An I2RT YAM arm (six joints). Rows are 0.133 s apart.
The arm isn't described. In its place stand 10 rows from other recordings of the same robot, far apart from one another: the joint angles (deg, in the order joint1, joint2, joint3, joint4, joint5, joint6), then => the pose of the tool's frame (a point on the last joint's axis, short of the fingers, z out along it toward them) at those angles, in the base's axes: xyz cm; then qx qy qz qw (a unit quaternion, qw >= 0).
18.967, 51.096, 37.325, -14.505, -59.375, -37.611 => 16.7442 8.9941 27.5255 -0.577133 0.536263 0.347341 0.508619
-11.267, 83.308, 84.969, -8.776, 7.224, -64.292 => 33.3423 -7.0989 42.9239 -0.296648 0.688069 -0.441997 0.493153
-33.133, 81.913, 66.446, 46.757, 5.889, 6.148 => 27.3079 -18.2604 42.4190 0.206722 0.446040 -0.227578 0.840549
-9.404, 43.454, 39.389, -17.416, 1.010, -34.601 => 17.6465 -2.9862 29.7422 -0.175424 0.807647 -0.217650 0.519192
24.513, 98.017, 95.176, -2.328, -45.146, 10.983 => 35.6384 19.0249 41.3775 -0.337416 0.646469 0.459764 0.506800
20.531, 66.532, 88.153, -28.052, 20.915, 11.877 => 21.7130 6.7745 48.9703 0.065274 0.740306 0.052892 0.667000
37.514, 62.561, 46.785, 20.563, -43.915, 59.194 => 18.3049 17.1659 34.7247 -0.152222 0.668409 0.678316 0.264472
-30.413, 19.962, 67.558, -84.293, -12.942, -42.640 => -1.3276 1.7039 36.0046 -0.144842 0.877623 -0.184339 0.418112
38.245, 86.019, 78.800, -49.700, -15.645, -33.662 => 23.8599 20.0287 31.4873 -0.588961 0.746025 0.141645 0.276602
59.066, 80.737, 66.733, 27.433, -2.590, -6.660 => 17.1499 28.9299 39.8433 -0.351019 0.510670 0.359065 0.697907
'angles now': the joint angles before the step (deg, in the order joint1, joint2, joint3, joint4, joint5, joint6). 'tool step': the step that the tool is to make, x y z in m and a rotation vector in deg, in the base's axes. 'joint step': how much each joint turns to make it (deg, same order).
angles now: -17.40, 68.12, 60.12, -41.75, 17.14, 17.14
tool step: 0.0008, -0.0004, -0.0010, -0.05, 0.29, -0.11
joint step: -0.01, 0.27, 0.00, 0.01, 0.17, -0.01
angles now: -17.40, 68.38, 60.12, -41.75, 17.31, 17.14
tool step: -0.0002, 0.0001, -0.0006, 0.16, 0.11, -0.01
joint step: 0.00, 0.00, -0.09, -0.09, -0.09, 0.09
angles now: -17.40, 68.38, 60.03, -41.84, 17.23, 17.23
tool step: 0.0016, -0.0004, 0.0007, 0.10, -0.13, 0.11
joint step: 0.00, 0.35, 0.35, 0.09, -0.17, 0.00
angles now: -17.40, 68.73, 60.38, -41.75, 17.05, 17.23
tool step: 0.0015, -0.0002, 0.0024, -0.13, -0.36, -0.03
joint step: 0.07, 0.26, 0.61, 0.02, 0.08, 0.07
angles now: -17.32, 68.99, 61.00, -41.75, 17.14, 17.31
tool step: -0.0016, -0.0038, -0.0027, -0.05, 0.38, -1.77
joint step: -0.86, 0.10, -0.43, 0.00, 0.71, 0.62
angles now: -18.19, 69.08, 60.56, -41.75, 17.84, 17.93
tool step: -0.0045, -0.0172, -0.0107, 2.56, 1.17, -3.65
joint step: -4.38, 1.13, -1.07, 0.00, -2.01, 0.71
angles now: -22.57, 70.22, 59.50, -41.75, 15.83, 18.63
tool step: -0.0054, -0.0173, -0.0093, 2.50, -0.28, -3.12
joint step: -4.50, 0.88, -1.23, 1.23, -2.73, 0.35
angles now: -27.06, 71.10, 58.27, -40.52, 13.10, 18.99
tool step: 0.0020, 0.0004, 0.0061, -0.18, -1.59, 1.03
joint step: 0.15, -0.17, 0.88, 0.52, -0.98, -0.36
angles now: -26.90, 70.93, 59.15, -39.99, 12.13, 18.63
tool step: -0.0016, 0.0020, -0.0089, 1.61, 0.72, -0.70
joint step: 0.19, 0.00, -1.58, -0.09, -0.34, 1.42
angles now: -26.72, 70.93, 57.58, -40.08, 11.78, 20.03
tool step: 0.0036, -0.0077, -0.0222, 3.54, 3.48, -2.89
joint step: -1.22, 3.59, -1.32, -0.27, -0.35, 2.30
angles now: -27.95, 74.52, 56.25, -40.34, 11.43, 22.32
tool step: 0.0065, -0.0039, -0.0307, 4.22, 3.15, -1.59
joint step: -0.26, 4.57, -2.46, 1.83, -1.32, 2.28
